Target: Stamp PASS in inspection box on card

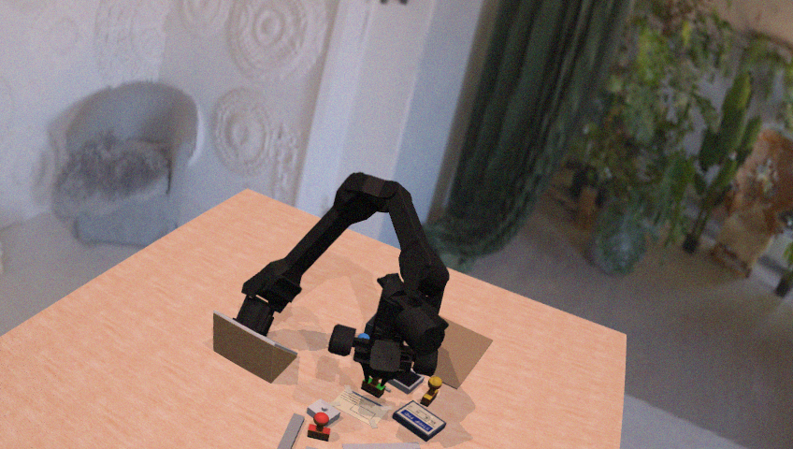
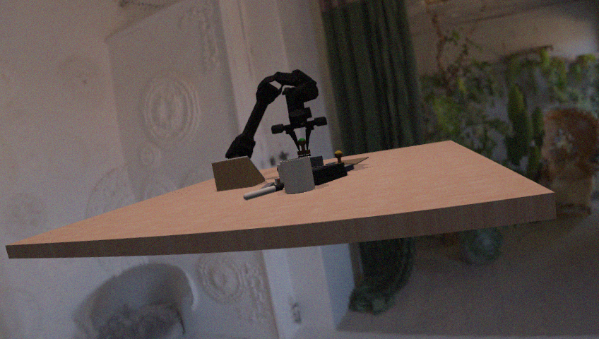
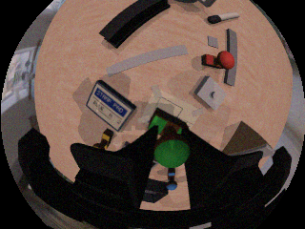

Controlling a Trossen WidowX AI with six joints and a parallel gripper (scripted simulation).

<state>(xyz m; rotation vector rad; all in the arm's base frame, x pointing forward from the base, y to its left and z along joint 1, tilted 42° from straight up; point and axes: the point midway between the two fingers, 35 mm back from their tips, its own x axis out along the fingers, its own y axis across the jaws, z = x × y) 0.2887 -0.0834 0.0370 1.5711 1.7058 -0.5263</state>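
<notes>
Right now the white card is 10 cm below my gripper tip, 2 cm to the left of it and 2 cm behind it. The rest, counted from my gripper tip: grey block 8 cm below, 7 cm behind, 5 cm to the right; then green-knobbed stamp right at my gripper tip; then blue-and-white labelled box 10 cm ahead, 8 cm below, 3 cm to the left.
</notes>
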